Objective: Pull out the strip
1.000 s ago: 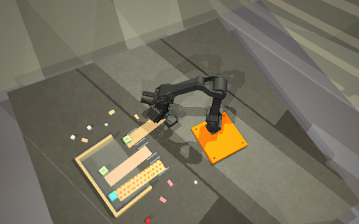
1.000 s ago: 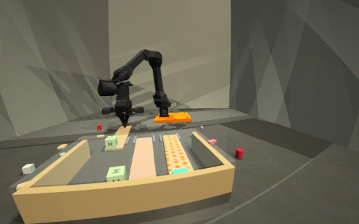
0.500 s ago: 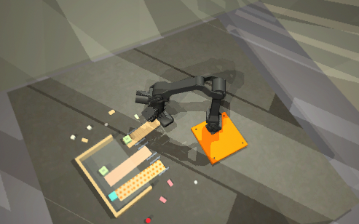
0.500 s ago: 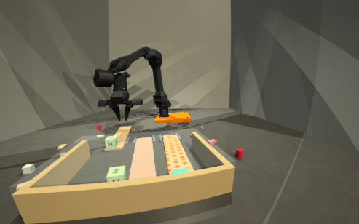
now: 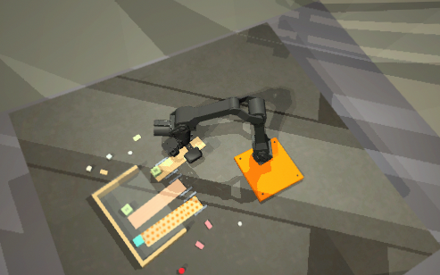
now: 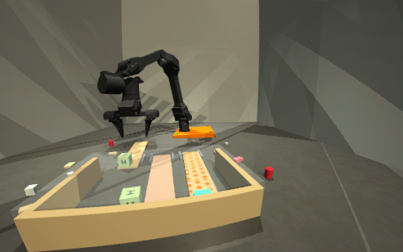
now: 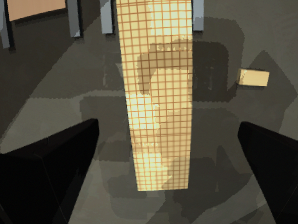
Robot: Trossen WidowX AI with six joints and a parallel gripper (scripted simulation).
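Right now my gripper tip is 50 mm above the grid strip, 20 mm short of it and 10 mm to the right of it.
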